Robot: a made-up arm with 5 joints.
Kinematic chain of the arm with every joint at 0, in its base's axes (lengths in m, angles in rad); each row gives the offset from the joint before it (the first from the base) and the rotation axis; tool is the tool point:
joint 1: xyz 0 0 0.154 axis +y
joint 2: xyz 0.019 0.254 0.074 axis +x
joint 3: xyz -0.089 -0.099 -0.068 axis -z
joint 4: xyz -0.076 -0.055 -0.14 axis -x
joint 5: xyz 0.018 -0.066 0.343 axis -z
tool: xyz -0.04 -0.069 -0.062
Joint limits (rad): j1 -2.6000..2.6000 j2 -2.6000..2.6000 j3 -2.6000..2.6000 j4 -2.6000..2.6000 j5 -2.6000..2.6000
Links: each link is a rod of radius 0.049 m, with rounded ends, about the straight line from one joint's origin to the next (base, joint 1, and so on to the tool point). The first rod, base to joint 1, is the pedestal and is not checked.
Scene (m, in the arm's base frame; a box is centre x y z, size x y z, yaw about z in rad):
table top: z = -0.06
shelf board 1: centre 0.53 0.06 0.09 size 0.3 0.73 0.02 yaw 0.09
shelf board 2: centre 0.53 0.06 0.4 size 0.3 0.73 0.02 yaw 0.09
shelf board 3: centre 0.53 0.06 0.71 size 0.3 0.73 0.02 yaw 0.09
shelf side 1: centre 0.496 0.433 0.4 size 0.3 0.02 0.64 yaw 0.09
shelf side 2: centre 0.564 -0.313 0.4 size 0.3 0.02 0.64 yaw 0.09
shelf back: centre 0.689 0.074 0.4 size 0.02 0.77 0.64 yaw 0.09
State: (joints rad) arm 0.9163 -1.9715 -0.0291 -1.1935 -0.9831
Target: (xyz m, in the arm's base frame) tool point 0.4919 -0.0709 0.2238
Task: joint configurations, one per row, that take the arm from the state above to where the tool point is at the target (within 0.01 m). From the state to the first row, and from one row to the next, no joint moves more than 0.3 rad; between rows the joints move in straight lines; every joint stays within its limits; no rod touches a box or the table.
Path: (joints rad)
1: 0.8045 -1.8113 -0.0382 -0.9577 -1.0535
2: 0.6928 -1.6511 -0.0473 -0.7218 -1.1239
3: 0.5810 -1.4909 -0.0564 -0.4860 -1.1943
4: 0.6821 -1.2543 -0.1572 -0.5161 -1.2344
5: 0.7832 -1.0177 -0.2581 -0.5463 -1.2746
6: 0.8843 -0.7812 -0.3589 -0.5765 -1.3147
7: 0.9854 -0.5446 -0.4597 -0.6067 -1.3549
8: 1.0801 -0.7898 -0.4332 -0.8141 -1.2702
9: 1.1747 -1.0351 -0.4067 -1.0216 -1.1856
10: 1.2693 -1.2803 -0.3802 -1.2291 -1.1009
11: 1.3640 -1.5256 -0.3537 -1.4365 -1.0162

